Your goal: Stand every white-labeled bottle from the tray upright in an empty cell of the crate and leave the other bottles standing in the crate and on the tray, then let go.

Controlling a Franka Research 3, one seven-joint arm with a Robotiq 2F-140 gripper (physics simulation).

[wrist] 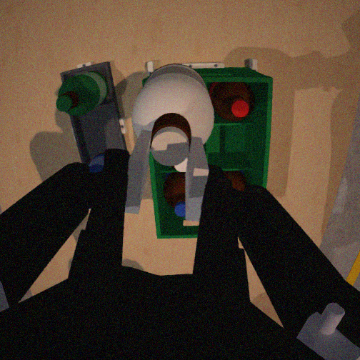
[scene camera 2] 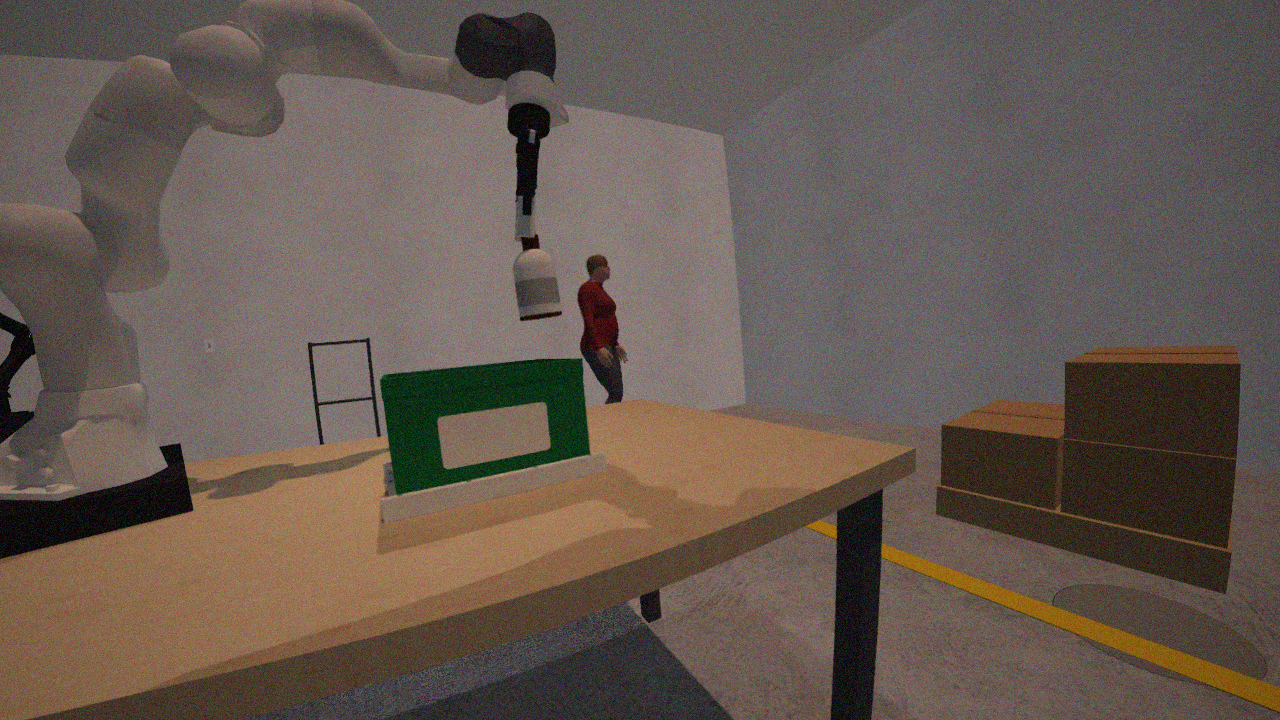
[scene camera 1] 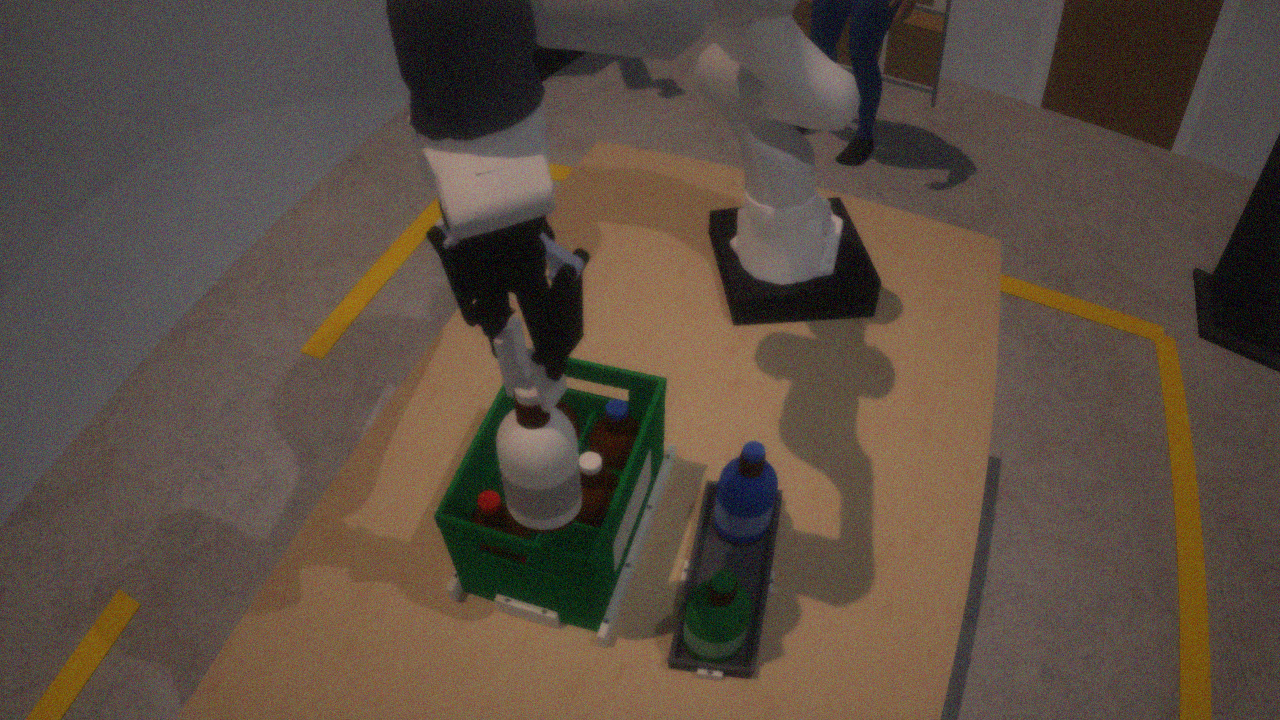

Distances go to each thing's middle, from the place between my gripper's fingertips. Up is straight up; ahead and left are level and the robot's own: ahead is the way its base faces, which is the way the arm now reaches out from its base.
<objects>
Now: hand 2 cm short of the white-labeled bottle [scene camera 1: 538,456] and 6 cm above it. Round my hand: green-labeled bottle [wrist: 77,95] 3 cm behind, 18 cm to the left, 31 cm below; then red-capped brown bottle [scene camera 1: 492,512] 9 cm to the right, 30 cm below; then white-capped brown bottle [scene camera 1: 598,483] 10 cm behind, 2 cm to the right, 30 cm below.
</objects>
